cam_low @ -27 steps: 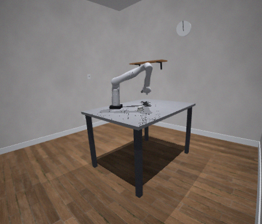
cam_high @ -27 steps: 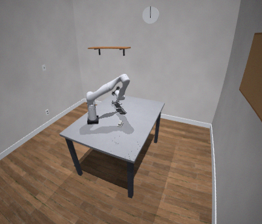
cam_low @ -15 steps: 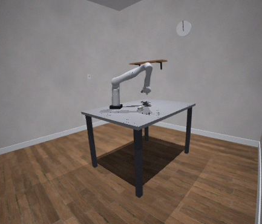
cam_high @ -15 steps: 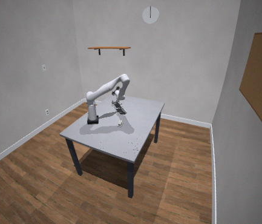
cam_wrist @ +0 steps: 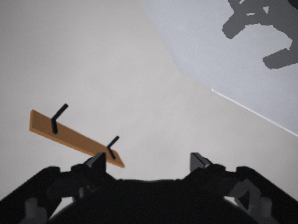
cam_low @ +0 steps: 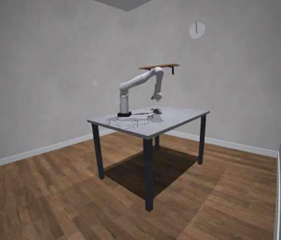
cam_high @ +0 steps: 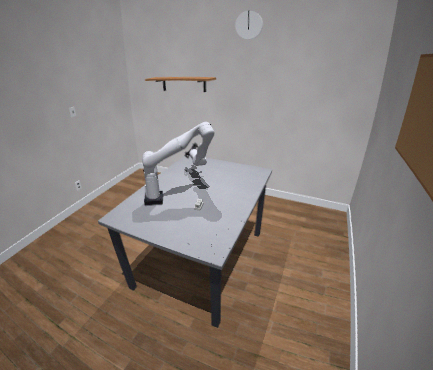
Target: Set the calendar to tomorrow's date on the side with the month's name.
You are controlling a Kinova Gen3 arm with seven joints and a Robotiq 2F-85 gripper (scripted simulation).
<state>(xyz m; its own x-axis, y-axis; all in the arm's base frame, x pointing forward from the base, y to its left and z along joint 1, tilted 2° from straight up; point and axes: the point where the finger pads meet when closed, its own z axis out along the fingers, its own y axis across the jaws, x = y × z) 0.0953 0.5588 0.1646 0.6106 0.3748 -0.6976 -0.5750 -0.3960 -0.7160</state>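
The white digit cube is 590 mm to the right of my hand, 240 mm ahead of it and 170 mm below it. From my hand the other things lie so: calendar tray 570 mm to the right, 240 mm ahead, 180 mm below.
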